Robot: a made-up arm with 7 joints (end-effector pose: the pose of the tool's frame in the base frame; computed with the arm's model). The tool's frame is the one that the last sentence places. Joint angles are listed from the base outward.
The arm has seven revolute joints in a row. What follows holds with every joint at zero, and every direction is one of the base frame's. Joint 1 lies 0.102 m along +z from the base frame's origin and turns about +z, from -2.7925 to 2.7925 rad. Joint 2 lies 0.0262 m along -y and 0.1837 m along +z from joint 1 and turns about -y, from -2.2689 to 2.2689 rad. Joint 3 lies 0.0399 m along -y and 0.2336 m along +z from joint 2 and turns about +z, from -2.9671 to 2.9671 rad. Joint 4 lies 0.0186 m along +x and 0.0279 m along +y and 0.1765 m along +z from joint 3 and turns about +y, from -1.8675 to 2.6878 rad. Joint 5 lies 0.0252 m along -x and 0.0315 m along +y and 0.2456 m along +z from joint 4 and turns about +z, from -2.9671 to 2.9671 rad. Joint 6 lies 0.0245 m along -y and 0.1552 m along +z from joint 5 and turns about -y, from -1.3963 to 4.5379 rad. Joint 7 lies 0.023 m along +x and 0.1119 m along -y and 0.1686 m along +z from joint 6 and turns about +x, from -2.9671 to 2.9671 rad. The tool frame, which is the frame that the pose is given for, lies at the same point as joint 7; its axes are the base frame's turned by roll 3.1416, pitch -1.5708 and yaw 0 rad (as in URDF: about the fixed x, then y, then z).
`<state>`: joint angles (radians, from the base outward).
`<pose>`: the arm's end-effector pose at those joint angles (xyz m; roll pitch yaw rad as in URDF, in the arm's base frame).
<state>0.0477 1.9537 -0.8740 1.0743 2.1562 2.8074 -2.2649</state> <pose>-0.4632 -0.2733 0.3600 -1.7124 0.4467 -2.7649</pose>
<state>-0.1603 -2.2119 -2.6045 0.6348 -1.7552 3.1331 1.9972</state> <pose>0.5005 -0.2587 -0.1490 2.1853 1.1471 0.0930</pose>
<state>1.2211 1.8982 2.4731 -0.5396 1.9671 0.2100 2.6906</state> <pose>-0.0752 -0.9620 0.0568 1.8197 0.5921 1.4494</pose>
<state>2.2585 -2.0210 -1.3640 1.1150 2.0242 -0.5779 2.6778</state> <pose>0.1520 0.6429 -0.2637 2.4755 -0.7380 -1.3651</pose>
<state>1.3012 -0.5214 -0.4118 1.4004 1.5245 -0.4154 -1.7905</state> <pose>0.3471 0.6312 0.3319 -2.1135 -1.3770 1.8838</pose>
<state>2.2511 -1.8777 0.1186 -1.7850 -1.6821 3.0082 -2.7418</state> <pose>-0.1854 0.1794 0.4065 -1.1150 -1.0148 1.6946</pose>
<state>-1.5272 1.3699 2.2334 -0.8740 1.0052 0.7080 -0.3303</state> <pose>-0.3343 0.7003 0.7386 1.9530 -0.9832 -2.7841</pose>
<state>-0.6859 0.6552 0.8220 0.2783 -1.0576 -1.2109 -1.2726</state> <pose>-0.3698 0.1582 1.0596 2.2928 -0.1640 0.3703</pose>
